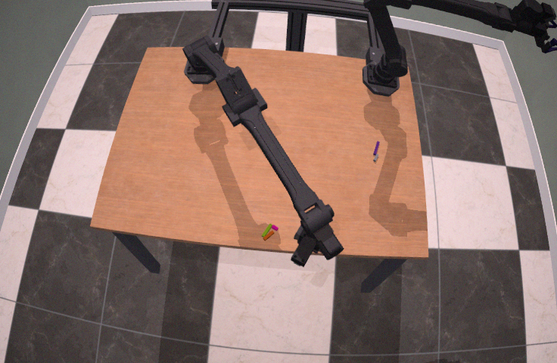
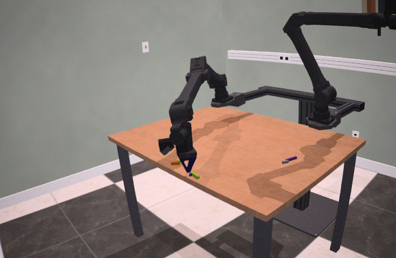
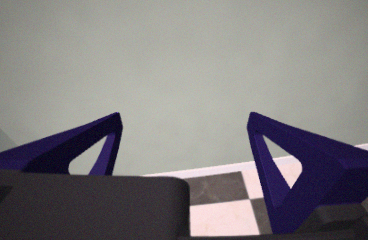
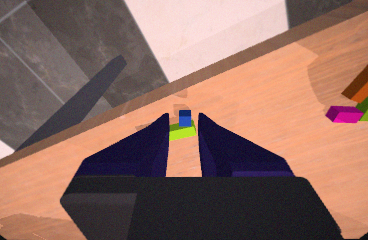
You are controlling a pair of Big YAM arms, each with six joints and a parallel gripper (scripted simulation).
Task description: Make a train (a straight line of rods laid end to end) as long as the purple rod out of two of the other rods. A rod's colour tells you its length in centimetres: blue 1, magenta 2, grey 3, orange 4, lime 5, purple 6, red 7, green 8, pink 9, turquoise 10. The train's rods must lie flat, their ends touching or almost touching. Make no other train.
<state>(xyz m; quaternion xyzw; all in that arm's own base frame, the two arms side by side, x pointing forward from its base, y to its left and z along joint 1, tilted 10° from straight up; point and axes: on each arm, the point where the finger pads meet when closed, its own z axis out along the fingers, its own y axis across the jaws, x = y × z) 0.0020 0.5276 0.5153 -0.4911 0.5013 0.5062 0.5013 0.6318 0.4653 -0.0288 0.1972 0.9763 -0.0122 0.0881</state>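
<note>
My right hand is 1 cm past the blue rod and 3 cm above it. Also, from my right hand: grey rod: 36 cm behind, 24 cm to the left, 3 cm below; magenta rod: 7 cm behind, 12 cm to the right, 3 cm below; orange rod: 4 cm behind, 13 cm to the right, 3 cm below.
</note>
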